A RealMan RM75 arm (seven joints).
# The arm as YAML. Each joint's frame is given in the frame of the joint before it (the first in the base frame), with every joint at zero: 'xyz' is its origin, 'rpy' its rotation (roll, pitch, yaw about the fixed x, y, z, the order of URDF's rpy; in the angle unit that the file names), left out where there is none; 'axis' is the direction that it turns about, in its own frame. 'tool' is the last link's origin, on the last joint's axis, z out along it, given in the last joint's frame.
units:
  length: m
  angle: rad
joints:
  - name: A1
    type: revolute
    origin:
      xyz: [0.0, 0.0, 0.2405]
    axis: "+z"
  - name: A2
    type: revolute
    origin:
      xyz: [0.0, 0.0, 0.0]
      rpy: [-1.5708, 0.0, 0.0]
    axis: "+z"
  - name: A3
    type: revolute
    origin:
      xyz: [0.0, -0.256, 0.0]
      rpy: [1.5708, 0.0, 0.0]
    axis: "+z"
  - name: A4
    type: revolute
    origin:
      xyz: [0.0, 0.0, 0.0]
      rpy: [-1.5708, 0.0, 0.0]
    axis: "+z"
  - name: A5
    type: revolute
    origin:
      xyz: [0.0, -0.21, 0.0]
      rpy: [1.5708, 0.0, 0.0]
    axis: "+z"
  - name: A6
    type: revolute
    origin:
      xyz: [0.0, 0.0, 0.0]
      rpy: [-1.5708, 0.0, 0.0]
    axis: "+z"
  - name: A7
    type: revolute
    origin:
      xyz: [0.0, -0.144, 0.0]
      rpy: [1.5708, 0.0, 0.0]
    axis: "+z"
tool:
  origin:
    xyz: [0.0, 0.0, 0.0]
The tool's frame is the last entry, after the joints.
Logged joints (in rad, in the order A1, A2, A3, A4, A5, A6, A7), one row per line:
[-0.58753 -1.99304 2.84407 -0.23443 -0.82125 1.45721 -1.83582]
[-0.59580 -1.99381 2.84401 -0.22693 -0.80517 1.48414 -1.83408]
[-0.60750 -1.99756 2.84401 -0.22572 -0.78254 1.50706 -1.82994]
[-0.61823 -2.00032 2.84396 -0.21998 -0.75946 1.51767 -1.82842]
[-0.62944 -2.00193 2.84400 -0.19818 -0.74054 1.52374 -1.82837]
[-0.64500 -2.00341 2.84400 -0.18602 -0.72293 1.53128 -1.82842]
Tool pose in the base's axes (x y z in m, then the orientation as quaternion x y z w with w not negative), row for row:
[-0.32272 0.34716 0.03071 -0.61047 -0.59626 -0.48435 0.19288]
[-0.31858 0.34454 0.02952 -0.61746 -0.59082 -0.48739 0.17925]
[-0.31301 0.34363 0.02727 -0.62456 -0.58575 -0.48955 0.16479]
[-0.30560 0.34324 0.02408 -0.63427 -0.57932 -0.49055 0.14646]
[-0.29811 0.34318 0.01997 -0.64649 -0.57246 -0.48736 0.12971]
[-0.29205 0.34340 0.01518 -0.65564 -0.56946 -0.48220 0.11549]
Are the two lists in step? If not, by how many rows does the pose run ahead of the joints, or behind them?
The pose runs 2 rows behind the joints: the pose in row i belongs to the joints in row i - 2.
